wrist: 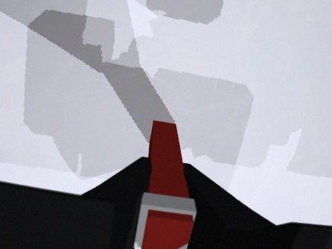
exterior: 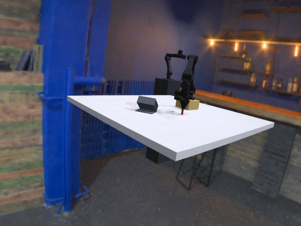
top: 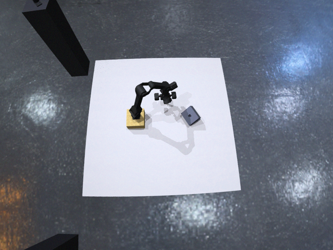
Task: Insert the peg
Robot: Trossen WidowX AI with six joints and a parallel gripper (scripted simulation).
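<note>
Right now the panel is 21 cm ahead of my gripper tip, 16 cm to the right of it and 1 cm above it. Round my gripper tip: red peg 2 cm above.
</note>
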